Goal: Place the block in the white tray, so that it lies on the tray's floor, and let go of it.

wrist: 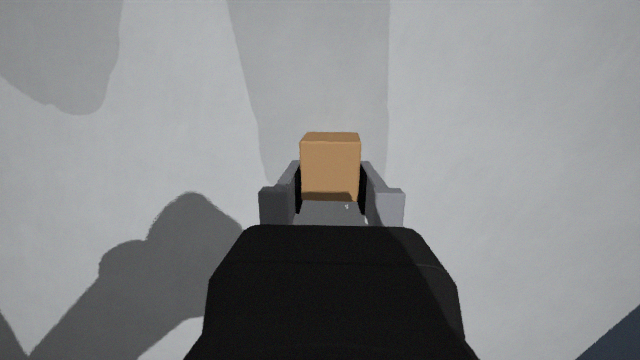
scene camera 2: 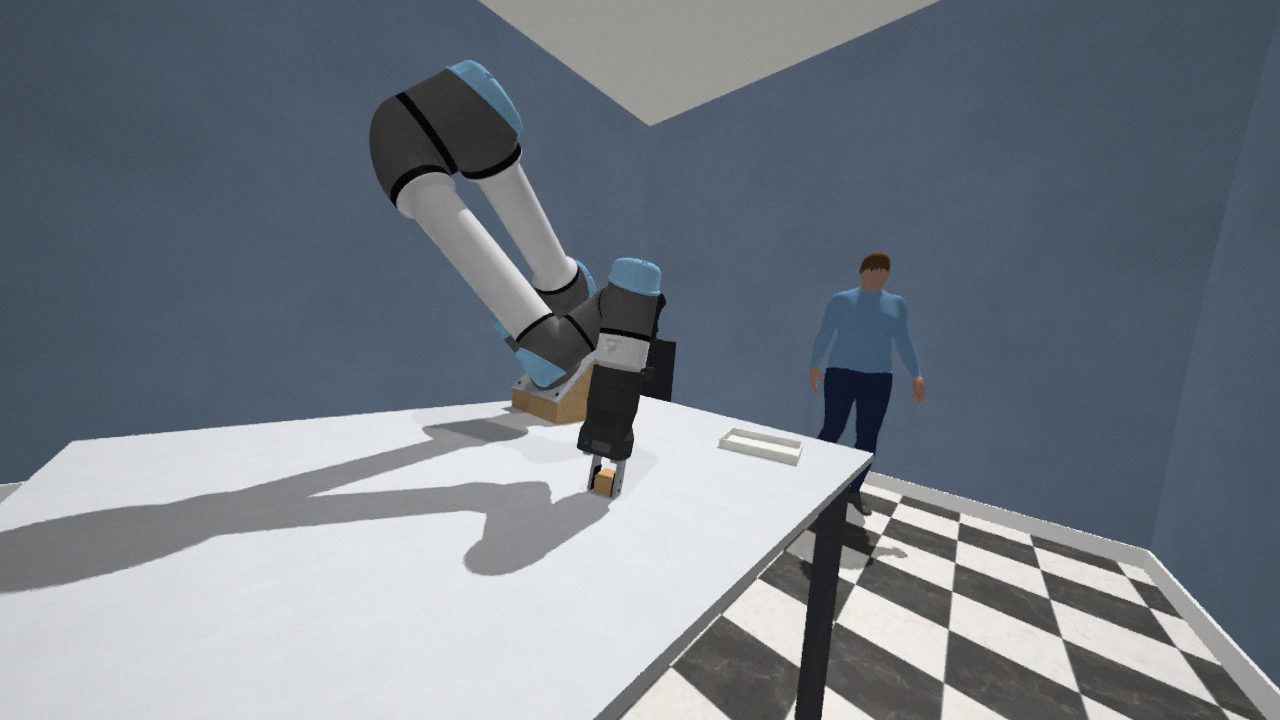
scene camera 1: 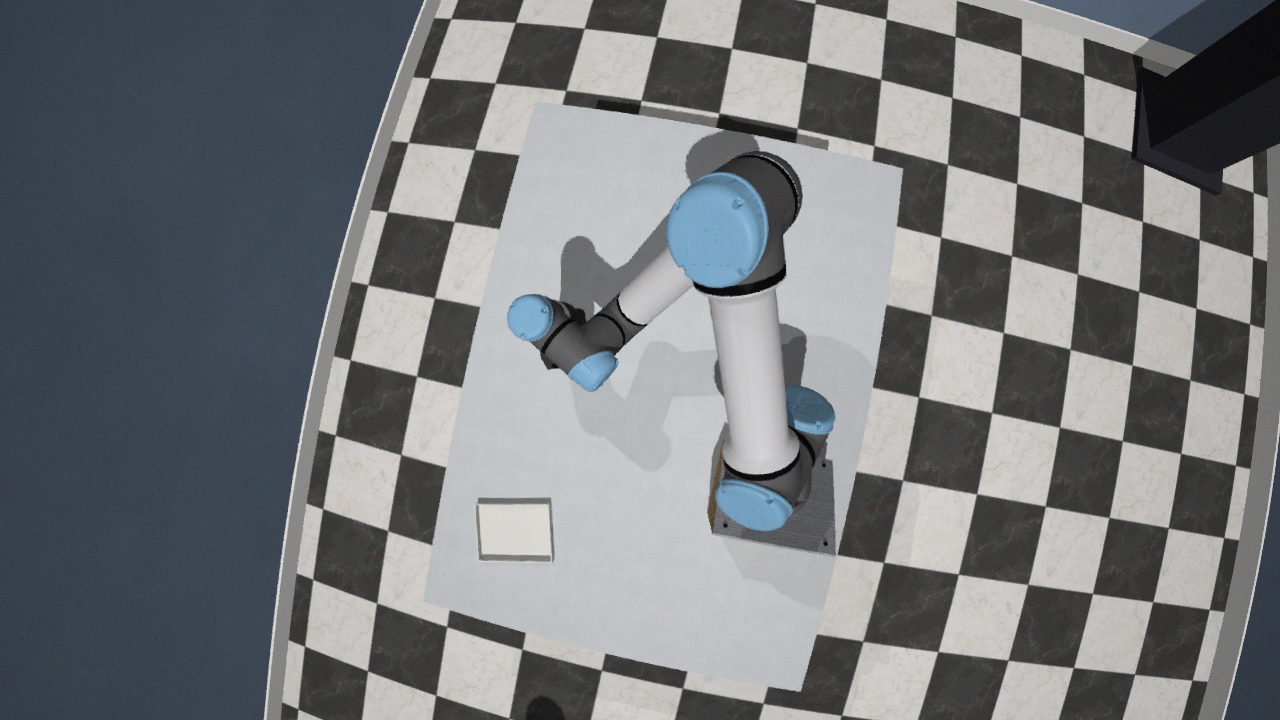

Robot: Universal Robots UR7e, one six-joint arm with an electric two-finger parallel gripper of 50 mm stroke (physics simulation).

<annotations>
white tray: scene camera 2; scene camera 1; not seen in the wrist view (out of frame)
same spot on white tray: (scene camera 1: 506, 532) = (scene camera 2: 771, 449)
</annotations>
